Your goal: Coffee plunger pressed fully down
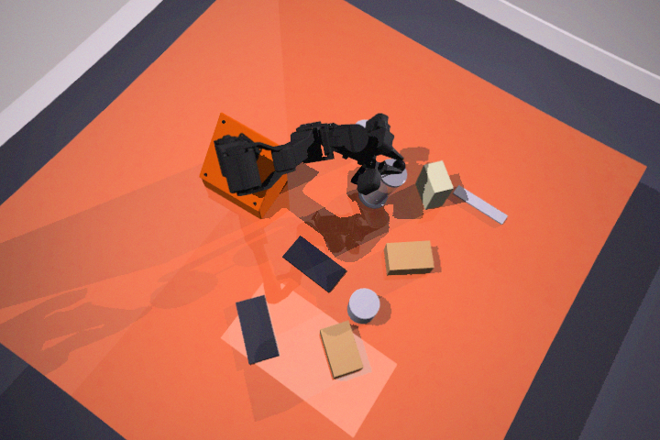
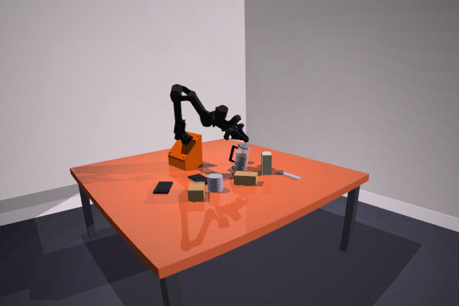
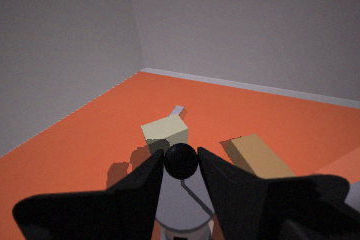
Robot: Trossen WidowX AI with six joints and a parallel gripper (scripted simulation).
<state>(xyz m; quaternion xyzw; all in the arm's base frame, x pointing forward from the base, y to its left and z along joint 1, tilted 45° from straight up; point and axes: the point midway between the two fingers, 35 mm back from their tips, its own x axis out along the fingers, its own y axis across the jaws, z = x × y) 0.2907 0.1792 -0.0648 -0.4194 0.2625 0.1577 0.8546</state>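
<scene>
Right now the coffee press is 9 cm below my gripper tip, 4 cm behind it and 2 cm to the right of it. From my gripper tip the other things lie so: pale upright block: 13 cm below, 8 cm ahead, 7 cm to the left; grey flat bar: 20 cm ahead, 18 cm below, 13 cm to the left.
</scene>
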